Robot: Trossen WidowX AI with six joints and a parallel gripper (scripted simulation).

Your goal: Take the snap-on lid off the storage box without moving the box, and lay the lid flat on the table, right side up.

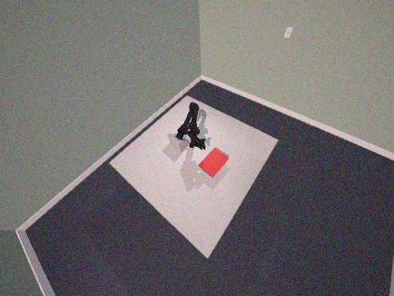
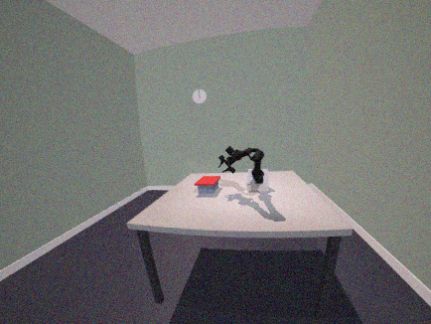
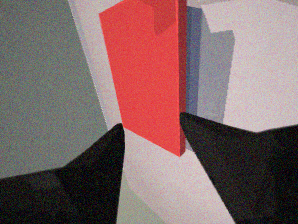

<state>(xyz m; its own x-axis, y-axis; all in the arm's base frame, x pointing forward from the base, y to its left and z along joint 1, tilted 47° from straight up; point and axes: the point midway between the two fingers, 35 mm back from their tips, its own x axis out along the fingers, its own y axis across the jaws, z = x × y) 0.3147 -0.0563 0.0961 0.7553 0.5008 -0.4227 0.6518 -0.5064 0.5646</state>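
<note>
My gripper tip is now 120 mm short of the red lid, 10 mm to the right of it and 90 mm above it. The rest, counted from my gripper tip: storage box 120 mm ahead, 10 mm to the left, 140 mm below.
</note>
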